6 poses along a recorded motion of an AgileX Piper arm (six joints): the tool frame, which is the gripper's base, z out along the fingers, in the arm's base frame.
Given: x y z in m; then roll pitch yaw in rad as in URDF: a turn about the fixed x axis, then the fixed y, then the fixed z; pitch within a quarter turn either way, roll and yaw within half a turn.
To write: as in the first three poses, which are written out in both.
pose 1, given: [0.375, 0.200, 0.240, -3.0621, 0.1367, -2.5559]
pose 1, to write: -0.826, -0.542, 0.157, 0.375; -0.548, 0.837, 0.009, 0.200; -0.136, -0.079, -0.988, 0.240; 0, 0, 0, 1
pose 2, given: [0.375, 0.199, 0.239, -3.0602, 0.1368, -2.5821]
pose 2, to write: -0.840, -0.520, 0.158, 0.375; -0.526, 0.851, 0.003, 0.199; -0.136, -0.081, -0.987, 0.239; 0, 0, 0, 1
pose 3, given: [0.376, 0.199, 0.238, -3.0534, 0.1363, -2.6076]
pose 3, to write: -0.853, -0.497, 0.161, 0.376; -0.504, 0.864, -0.007, 0.199; -0.136, -0.087, -0.987, 0.238; 0, 0, 0, 1
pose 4, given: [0.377, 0.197, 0.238, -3.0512, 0.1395, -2.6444]
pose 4, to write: -0.870, -0.464, 0.165, 0.377; -0.472, 0.881, -0.013, 0.197; -0.139, -0.089, -0.986, 0.238; 0, 0, 0, 1
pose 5, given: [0.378, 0.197, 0.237, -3.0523, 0.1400, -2.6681]
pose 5, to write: -0.881, -0.443, 0.164, 0.378; -0.452, 0.892, -0.016, 0.197; -0.140, -0.088, -0.986, 0.237; 0, 0, 0, 1
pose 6, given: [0.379, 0.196, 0.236, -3.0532, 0.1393, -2.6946]
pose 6, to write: -0.893, -0.420, 0.163, 0.379; -0.428, 0.904, -0.020, 0.196; -0.139, -0.087, -0.986, 0.236; 0, 0, 0, 1
